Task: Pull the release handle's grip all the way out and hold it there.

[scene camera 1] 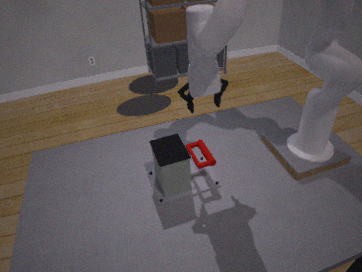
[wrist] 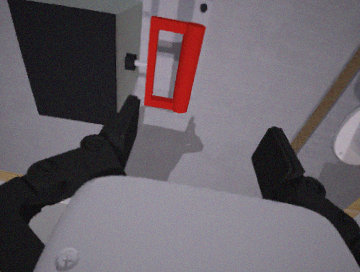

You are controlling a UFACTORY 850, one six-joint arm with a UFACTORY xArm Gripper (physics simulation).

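The red release handle (scene camera 1: 208, 152) (wrist: 190, 69) is a rectangular frame with a thick grip bar on the side away from the grey-green box (scene camera 1: 173, 176) (wrist: 128, 42). The box has a black top and stands upright on a thin plate. A short pale rod (wrist: 141, 64) runs from a black collar (wrist: 130, 62) on the box toward the handle, with a small gap between box and frame. My gripper (scene camera 1: 204, 108) (wrist: 201, 129) is wide open and empty, above and behind the handle in the scene view, apart from it. Part of the plate is hidden.
The grey table (scene camera 1: 90, 200) holds the box. The robot's white base stands on a wood-edged board (scene camera 1: 312, 168) at the right. A shelf rack with brown boxes (scene camera 1: 168, 25) and dark bins (scene camera 1: 164, 61) stands on the floor behind the table.
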